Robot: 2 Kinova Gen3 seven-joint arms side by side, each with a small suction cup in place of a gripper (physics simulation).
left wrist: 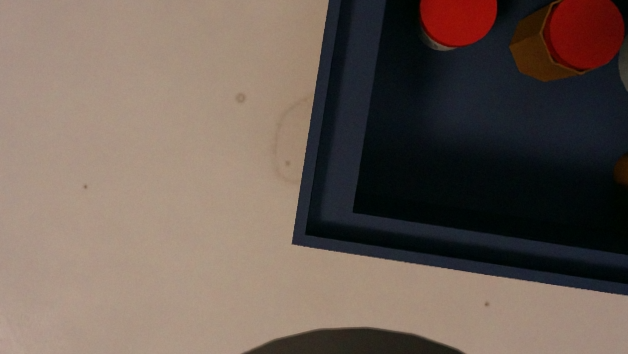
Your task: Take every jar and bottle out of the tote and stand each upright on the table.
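Places are measured from the left arm's base along level axes (x ahead, y left, z up), in centimetres.
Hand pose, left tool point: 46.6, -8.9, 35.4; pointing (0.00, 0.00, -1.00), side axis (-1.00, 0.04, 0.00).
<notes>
Each offset is from my left tool point to the top centre of the thing, as dx, dy, dz. "*": to the spot under its first point. Level surfaces: height alone.
The dark blue tote @(-13.8, -7.3, -20.7) [450, 262] fills the upper right of the left wrist view, cut off by the top and right edges. Inside it, a jar with a red lid @(-7.0, -12.8, -28.0) [457, 19] and a pale body stands near the top edge. To its right is a faceted amber jar @(-13.9, -11.2, -25.5) [534, 49] with a red lid, seen at a slant. Part of a pale grey round thing [624, 64] and part of an orange-brown thing @(* -19.2, -2.7, -32.2) [622, 171] show at the right edge. A dark rounded part of my left gripper [355, 342] shows at the bottom edge; its cup face is hidden. My right gripper does not show.
The pale table @(dz -35.4) [150, 150] lies to the left of the tote and below it in the view. It has small dark specks and a faint ring mark beside the tote's left wall. The tote's raised walls and its near left corner stand between the table and the jars.
</notes>
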